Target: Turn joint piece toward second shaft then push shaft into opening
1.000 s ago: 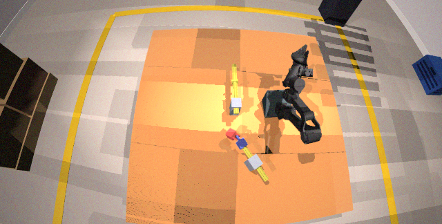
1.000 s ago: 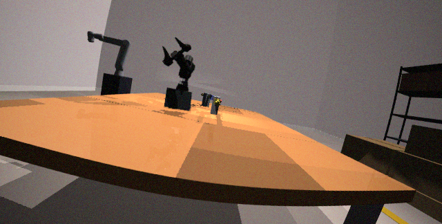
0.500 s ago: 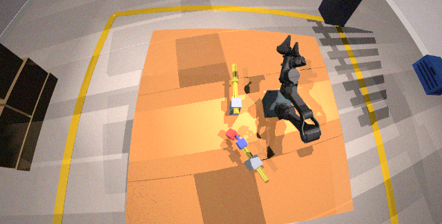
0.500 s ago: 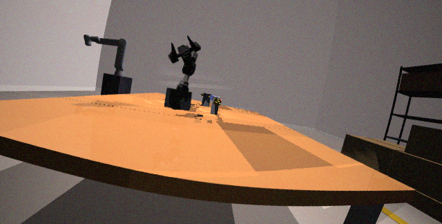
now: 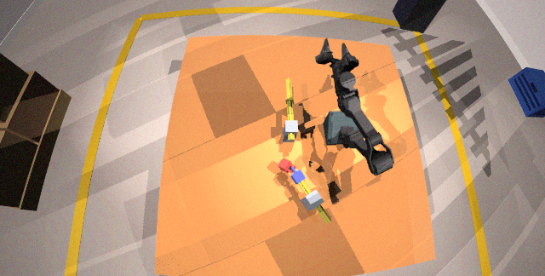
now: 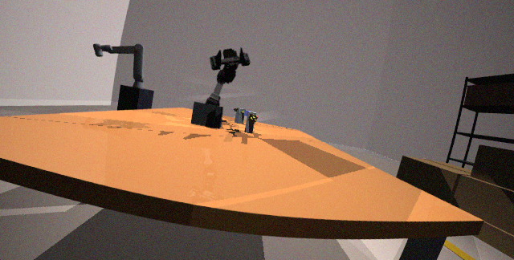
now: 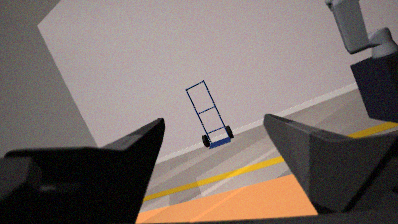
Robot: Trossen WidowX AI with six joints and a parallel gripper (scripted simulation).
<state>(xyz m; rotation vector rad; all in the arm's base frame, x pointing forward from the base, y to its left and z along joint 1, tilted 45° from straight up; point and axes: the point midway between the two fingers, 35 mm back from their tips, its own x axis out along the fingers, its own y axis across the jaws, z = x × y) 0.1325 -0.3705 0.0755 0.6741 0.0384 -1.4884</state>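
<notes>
Right now the joint piece is 410 mm to the left of my gripper tip, 300 mm below it and 170 mm ahead of it.
</notes>
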